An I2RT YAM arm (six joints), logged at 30 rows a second.
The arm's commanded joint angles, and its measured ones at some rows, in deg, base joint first. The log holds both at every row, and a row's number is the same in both.
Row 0, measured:
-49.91, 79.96, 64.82, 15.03, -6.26, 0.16
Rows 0 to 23, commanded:
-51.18, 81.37, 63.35, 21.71, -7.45, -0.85
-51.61, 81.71, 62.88, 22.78, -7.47, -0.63
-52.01, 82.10, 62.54, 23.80, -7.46, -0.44
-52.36, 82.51, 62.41, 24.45, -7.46, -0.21
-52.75, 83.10, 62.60, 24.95, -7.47, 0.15
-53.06, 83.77, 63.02, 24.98, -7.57, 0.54
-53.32, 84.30, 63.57, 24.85, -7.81, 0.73
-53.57, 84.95, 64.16, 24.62, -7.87, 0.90
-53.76, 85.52, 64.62, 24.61, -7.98, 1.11
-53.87, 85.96, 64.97, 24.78, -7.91, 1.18
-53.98, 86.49, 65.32, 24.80, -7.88, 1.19
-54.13, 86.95, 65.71, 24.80, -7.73, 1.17
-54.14, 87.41, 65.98, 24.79, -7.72, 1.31
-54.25, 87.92, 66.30, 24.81, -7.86, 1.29
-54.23, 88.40, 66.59, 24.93, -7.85, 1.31
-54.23, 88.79, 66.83, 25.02, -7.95, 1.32
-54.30, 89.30, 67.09, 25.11, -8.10, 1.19
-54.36, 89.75, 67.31, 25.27, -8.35, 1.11
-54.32, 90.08, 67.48, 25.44, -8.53, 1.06
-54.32, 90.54, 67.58, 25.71, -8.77, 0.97
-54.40, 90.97, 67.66, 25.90, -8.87, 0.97
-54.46, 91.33, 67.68, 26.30, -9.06, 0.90
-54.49, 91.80, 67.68, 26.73, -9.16, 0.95
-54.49, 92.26, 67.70, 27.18, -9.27, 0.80
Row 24, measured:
-54.17, 91.11, 65.67, 21.78, -8.05, 0.45
